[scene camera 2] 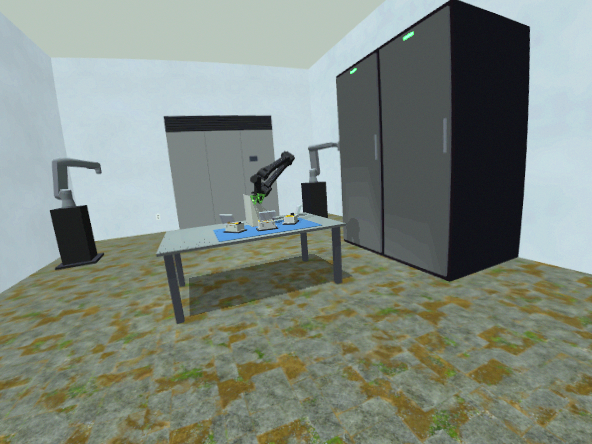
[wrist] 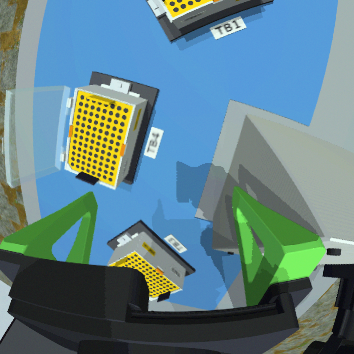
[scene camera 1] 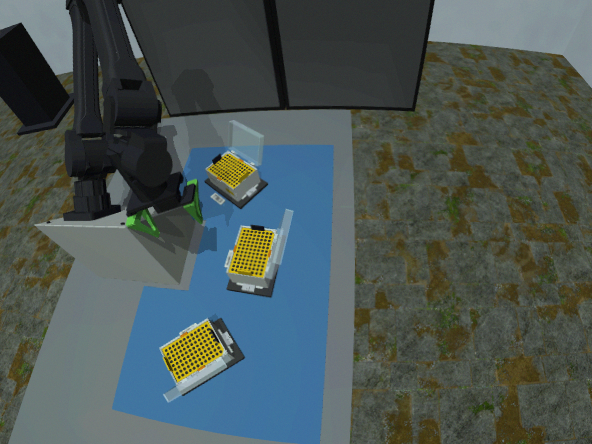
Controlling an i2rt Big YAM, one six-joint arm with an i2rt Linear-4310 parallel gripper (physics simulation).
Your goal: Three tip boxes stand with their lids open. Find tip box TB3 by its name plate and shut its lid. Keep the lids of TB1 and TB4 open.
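Places are measured from the arm's base along level axes (x ahead, y left, z up), in millimetres.
Pixels of known places: gripper, between the fingertips: (scene camera 2: pixel 257 204) (wrist: pixel 161 196) (scene camera 1: pixel 179 228); arm's base, origin of its link: (scene camera 1: pixel 93 215).
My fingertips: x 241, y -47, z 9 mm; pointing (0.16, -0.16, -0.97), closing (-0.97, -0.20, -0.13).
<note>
Ahead of a thing's pixels: the offset from my fingertips to its top centre. "spot": to the spot under its first point. Level surfaces: height alone.
TB3 @(dy +266, dx +30, dz -112 mm) (scene camera 1: pixel 231 170) (scene camera 2: pixel 290 219) (wrist: pixel 152 274), a yellow-topped tip box, stands at the mat's cabinet end. Its small name plate @(spot: dy +211, dx -14, dz -185 mm) (scene camera 1: pixel 217 199) (wrist: pixel 175 244) is blurred; the other plates read TB1 @(spot: dy -150, dx -28, dz -185 mm) (wrist: pixel 228 27) and TB4 @(spot: dy +30, dx +46, dz -185 mm) (wrist: pixel 154 142). TB3's clear lid @(spot: dy +322, dx +75, dz -87 mm) (scene camera 1: pixel 246 142) stands open; the gripper body hides it in the wrist view. The TB4 box @(dy +20, dx +115, dz -112 mm) (scene camera 1: pixel 252 252) (wrist: pixel 100 137) is in the middle, lid @(dy +9, dx +181, dz -33 mm) (scene camera 1: pixel 285 237) (wrist: pixel 37 135) open. The TB1 box @(dy -195, dx +5, dz -121 mm) (scene camera 1: pixel 194 350) (scene camera 2: pixel 235 227) is at the far end from TB3, lid open. My gripper (scene camera 1: pixel 180 228) (scene camera 2: pixel 257 199) (wrist: pixel 161 196) is open and empty, raised beside TB3 and TB4.
A grey angular block (scene camera 1: pixel 120 250) (wrist: pixel 285 170) stands by the blue mat @(dz -187 mm) (scene camera 1: pixel 295 340), on the arm's side of the boxes. A tall dark cabinet (scene camera 1: pixel 350 55) (scene camera 2: pixel 415 150) stands past the table's TB3 end. The arm's links rise over the block.
</note>
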